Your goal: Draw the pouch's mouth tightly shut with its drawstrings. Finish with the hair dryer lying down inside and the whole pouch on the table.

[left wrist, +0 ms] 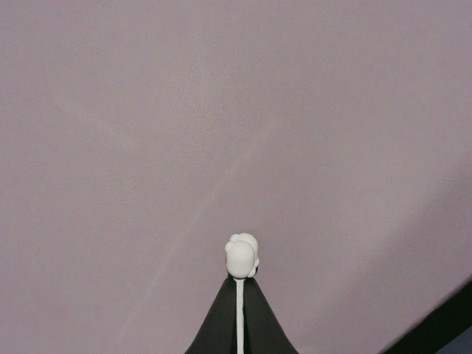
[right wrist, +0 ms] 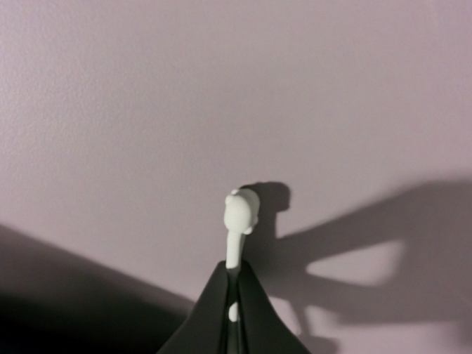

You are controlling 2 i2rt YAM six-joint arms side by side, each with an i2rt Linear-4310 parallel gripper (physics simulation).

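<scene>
My left gripper (left wrist: pixel 239 292) is shut on a thin white drawstring (left wrist: pixel 240 317) of the pouch. The cord runs back between the dark fingers, and its rounded white knot (left wrist: pixel 241 257) sits just beyond the fingertips. My right gripper (right wrist: pixel 233 274) is shut on another white drawstring (right wrist: pixel 234 247). A short stretch of that cord shows ahead of the fingertips and ends in a lumpy white knot (right wrist: pixel 241 212); a bit of cord also shows between the fingers. The pouch's body, its mouth and the hair dryer do not show in either wrist view.
The pale pinkish-grey table top (left wrist: pixel 150 100) (right wrist: pixel 150 100) lies under both grippers. A dark edge crosses the lower right corner of the left wrist view. In the right wrist view, shadows fall on the table at the right and at the lower left.
</scene>
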